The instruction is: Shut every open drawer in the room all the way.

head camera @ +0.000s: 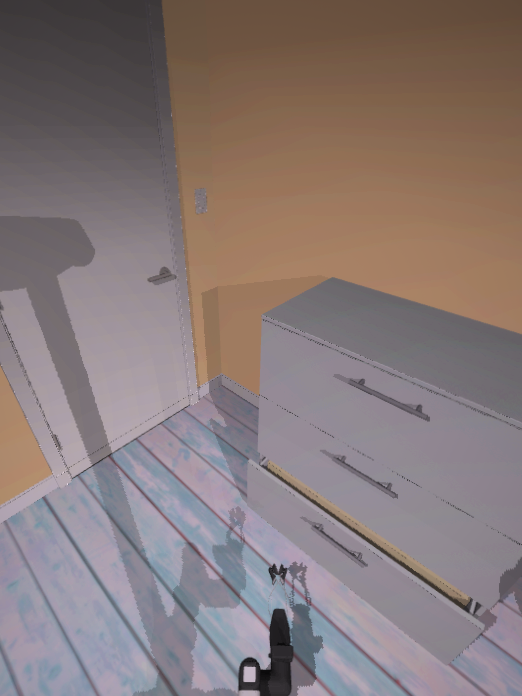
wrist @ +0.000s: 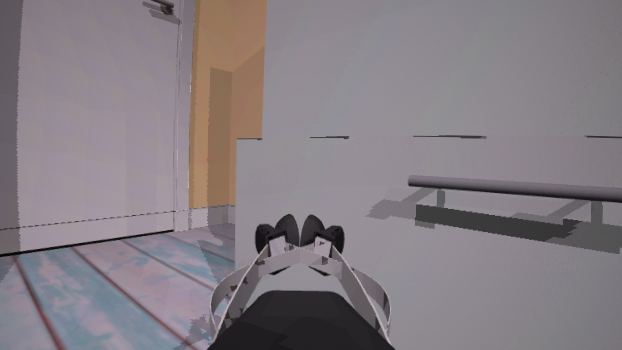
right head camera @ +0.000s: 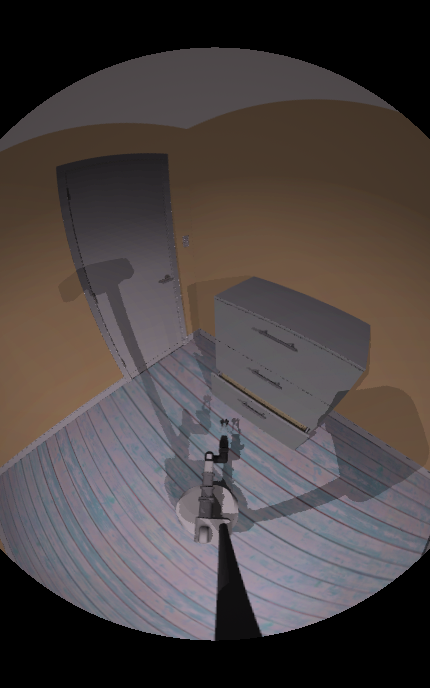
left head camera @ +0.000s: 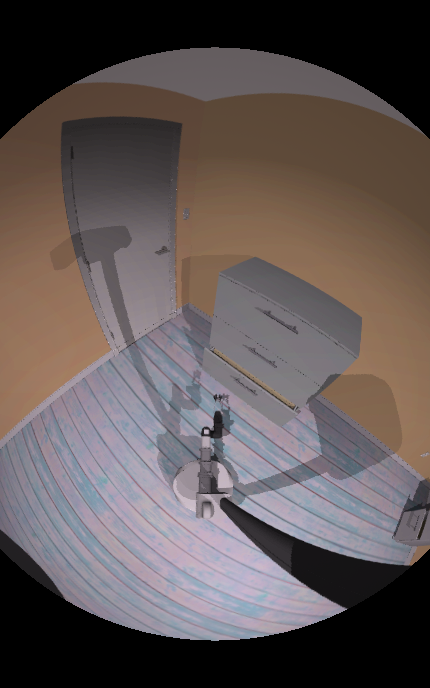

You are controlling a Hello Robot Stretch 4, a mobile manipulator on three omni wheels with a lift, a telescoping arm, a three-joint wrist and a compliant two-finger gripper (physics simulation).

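Places are measured from the robot's base along level axes (x ahead, y left, z up), in millimetres.
Where they show: gripper, between the fingertips: (head camera: pixel 277 564) (wrist: pixel 299 233) (right head camera: pixel 224 418) (left head camera: pixel 217 393).
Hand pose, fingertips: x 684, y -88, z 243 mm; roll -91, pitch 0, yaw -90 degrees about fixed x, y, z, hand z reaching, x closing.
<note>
After its pixels a point has its place.
A grey three-drawer dresser (head camera: pixel 365 326) @(x 1036, y -334, z 1002 mm) (left head camera: pixel 299 294) @(x 967, y -498, z 1002 mm) (right head camera: pixel 304 309) @(x 972, y -541, z 1001 mm) stands against the orange wall. Its bottom drawer (head camera: pixel 280 503) @(x 929, y -109, z 221 mm) (left head camera: pixel 268 404) @(x 607, y -498, z 222 mm) (right head camera: pixel 278 426) @(x 610, y -495, z 235 mm) (wrist: pixel 375 290) is out by a narrow gap showing a tan strip inside. Its middle and top drawers look flush. My gripper (head camera: pixel 277 573) @(x 684, y -88, z 243 mm) (left head camera: pixel 218 398) @(x 684, y -88, z 243 mm) (right head camera: pixel 224 422) @(x 684, y -88, z 243 mm) (wrist: pixel 299 233) @(x 684, y -88, z 243 mm) is shut and empty, fingertips together, in front of the bottom drawer's front, left of its handle (wrist: pixel 510 187) @(x 727, y -294, z 280 mm). In the head view it looks apart from the panel. At the right edge of the left head view, a cut-off grey unit (left head camera: pixel 405 525) has a handle and a dark gap; its drawer state is unclear.
A closed grey door (head camera: pixel 112 348) @(x 1467, y 696, z 605 mm) (left head camera: pixel 136 202) @(x 1538, y 633, z 1365 mm) (right head camera: pixel 131 218) @(x 1535, y 636, z 1509 mm) (wrist: pixel 100 110) @(x 1548, y 626, z 450 mm) stands left of the dresser, near the room corner. My round base (left head camera: pixel 185 484) @(x 7, y 118, z 187 mm) (right head camera: pixel 190 509) @(x 0, y 104, z 187 mm) is on the plank floor in front of the dresser. Baseboards run along the walls.
</note>
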